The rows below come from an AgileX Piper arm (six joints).
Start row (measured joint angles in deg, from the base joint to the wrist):
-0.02 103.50 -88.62 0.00 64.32 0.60
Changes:
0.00 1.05 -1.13 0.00 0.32 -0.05
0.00 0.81 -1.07 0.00 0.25 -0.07
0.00 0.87 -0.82 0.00 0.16 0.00
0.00 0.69 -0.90 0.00 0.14 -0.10
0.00 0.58 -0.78 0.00 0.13 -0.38
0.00 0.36 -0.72 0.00 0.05 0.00
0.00 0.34 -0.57 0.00 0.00 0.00
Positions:
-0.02 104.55 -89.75 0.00 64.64 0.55
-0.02 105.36 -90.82 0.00 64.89 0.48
-0.02 106.23 -91.64 0.00 65.05 0.48
-0.02 106.92 -92.54 0.00 65.19 0.38
-0.02 107.50 -93.32 0.00 65.32 0.00
-0.02 107.86 -94.04 0.00 65.37 0.00
-0.02 108.20 -94.61 0.00 65.37 0.00

